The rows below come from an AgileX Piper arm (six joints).
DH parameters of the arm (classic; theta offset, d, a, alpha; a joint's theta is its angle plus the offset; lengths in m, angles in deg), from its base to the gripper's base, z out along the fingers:
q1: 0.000 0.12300 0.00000 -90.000
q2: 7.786 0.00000 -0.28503 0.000
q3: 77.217 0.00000 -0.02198 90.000
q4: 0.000 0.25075 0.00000 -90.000
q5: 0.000 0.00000 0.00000 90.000
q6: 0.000 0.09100 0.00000 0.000
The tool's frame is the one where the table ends.
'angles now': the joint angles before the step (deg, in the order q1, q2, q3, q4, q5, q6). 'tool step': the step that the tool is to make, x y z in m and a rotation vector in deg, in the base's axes. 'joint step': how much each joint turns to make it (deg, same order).
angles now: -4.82, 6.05, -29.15, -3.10, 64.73, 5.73
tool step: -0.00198, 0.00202, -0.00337, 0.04, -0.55, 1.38
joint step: 0.00, -1.25, 0.71, 1.29, -0.05, -1.30
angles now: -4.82, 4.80, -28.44, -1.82, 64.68, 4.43
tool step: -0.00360, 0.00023, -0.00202, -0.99, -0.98, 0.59
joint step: 0.00, -1.60, 0.40, -0.05, 0.12, -1.06
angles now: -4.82, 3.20, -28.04, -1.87, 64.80, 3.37
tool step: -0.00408, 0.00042, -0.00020, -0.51, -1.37, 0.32
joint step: 0.00, -1.56, 0.00, 0.05, 0.14, -0.54
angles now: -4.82, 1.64, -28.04, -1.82, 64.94, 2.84
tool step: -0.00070, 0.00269, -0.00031, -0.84, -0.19, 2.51
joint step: -0.01, -0.38, 0.04, 1.82, 0.04, -2.84
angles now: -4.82, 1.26, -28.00, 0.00, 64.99, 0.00
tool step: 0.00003, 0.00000, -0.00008, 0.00, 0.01, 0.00
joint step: 0.00, 0.00, 0.02, 0.00, -0.01, 0.00
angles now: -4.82, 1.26, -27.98, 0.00, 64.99, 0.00
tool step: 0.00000, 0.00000, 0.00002, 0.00, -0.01, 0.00
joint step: 0.00, 0.00, 0.00, 0.00, -0.01, 0.00
